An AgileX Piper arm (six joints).
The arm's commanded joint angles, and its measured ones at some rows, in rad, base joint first. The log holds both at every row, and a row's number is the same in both.
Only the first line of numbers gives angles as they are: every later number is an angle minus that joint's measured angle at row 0.
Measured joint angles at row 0:
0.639 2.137 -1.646 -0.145 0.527 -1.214
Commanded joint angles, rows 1 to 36:
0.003 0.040 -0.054 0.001 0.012 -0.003
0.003 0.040 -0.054 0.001 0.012 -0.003
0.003 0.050 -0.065 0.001 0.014 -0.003
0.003 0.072 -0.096 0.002 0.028 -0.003
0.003 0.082 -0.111 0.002 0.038 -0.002
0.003 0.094 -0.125 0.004 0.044 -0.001
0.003 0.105 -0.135 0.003 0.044 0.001
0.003 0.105 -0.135 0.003 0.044 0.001
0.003 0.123 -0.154 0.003 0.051 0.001
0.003 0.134 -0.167 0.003 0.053 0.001
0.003 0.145 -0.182 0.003 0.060 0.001
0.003 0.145 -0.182 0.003 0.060 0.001
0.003 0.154 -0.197 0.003 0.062 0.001
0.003 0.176 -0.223 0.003 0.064 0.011
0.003 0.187 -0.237 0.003 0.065 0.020
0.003 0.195 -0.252 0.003 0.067 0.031
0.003 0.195 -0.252 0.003 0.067 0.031
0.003 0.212 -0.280 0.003 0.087 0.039
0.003 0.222 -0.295 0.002 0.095 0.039
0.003 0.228 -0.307 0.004 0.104 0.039
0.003 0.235 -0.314 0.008 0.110 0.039
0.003 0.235 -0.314 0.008 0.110 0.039
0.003 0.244 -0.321 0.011 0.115 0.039
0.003 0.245 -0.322 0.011 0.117 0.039
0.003 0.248 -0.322 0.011 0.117 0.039
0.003 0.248 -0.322 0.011 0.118 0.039
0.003 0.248 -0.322 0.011 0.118 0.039
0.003 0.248 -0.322 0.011 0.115 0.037
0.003 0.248 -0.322 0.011 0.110 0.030
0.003 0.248 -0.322 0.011 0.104 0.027
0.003 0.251 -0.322 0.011 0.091 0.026
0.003 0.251 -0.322 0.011 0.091 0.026
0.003 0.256 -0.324 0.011 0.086 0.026
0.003 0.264 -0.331 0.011 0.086 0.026
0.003 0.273 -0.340 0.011 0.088 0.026
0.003 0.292 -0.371 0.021 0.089 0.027
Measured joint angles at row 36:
0.000 0.266 -0.339 0.009 0.095 0.029
